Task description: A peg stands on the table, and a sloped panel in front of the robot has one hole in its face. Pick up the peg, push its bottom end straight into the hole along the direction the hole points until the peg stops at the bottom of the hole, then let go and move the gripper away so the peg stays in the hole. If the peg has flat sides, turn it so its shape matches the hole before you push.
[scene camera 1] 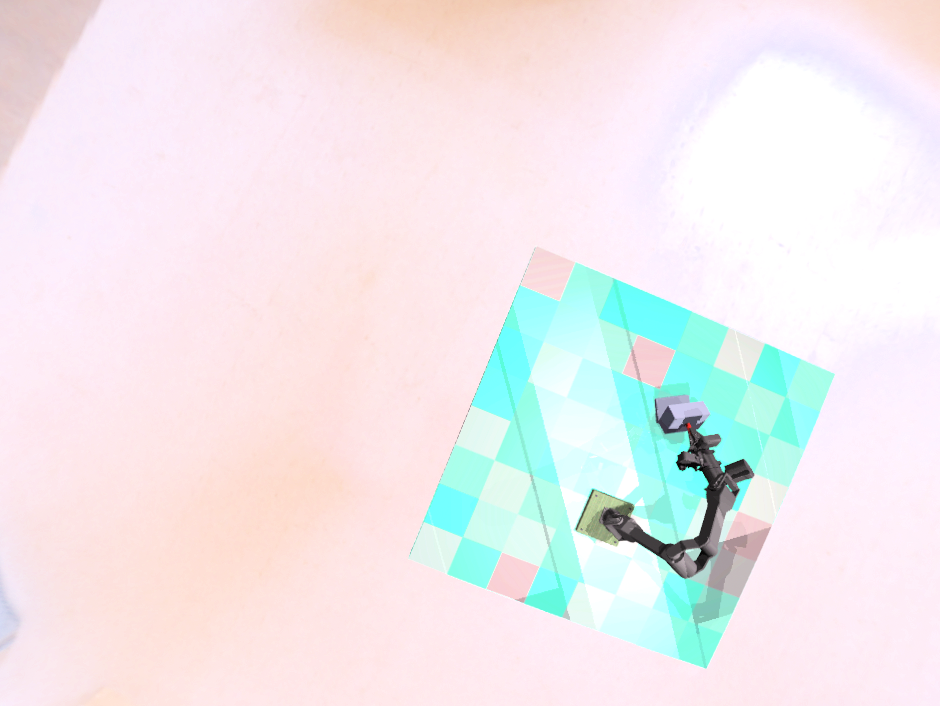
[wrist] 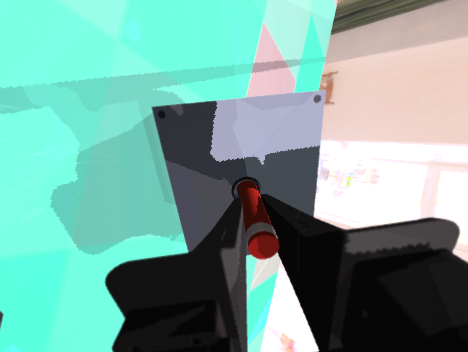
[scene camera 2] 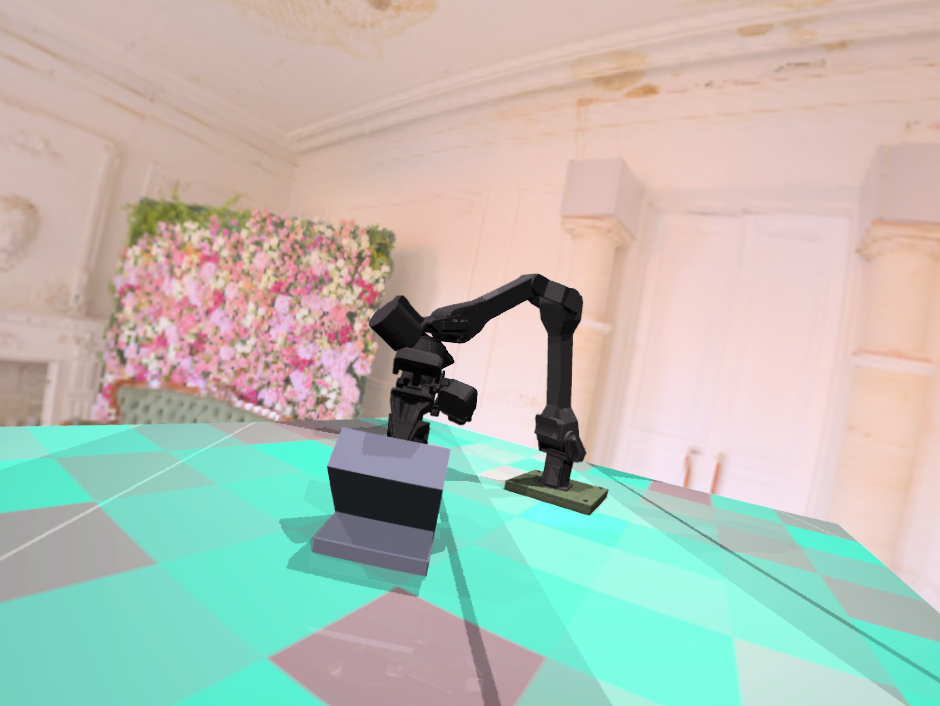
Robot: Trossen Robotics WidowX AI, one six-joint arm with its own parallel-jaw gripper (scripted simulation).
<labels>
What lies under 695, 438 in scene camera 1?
My gripper.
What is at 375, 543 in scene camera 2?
A low foot.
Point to a grey sloped panel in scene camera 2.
382, 478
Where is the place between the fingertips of my gripper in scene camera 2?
398, 451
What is my gripper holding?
A round red peg.
</labels>
